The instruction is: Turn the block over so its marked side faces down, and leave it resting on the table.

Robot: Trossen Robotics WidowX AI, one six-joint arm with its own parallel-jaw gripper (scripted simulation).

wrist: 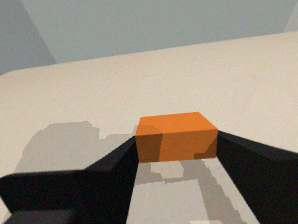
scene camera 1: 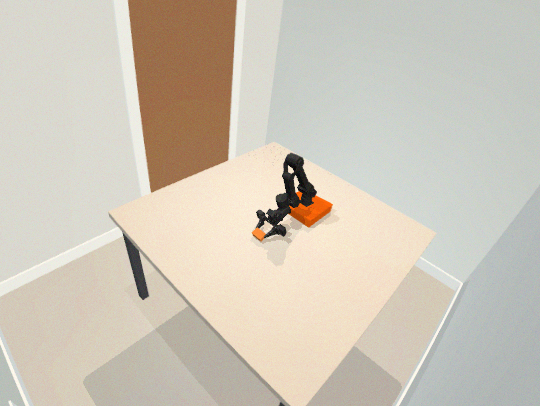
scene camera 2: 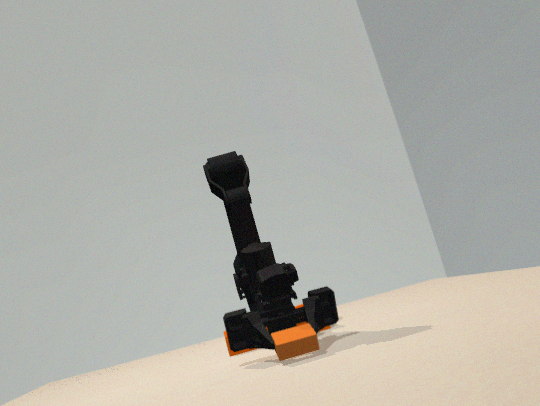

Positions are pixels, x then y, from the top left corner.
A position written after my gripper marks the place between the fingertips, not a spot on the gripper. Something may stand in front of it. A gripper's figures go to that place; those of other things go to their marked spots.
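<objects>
A block [wrist: 186,136] is 0.09 m from the lens; my gripper [wrist: 172,136], 0.11 m from the lens.
</objects>
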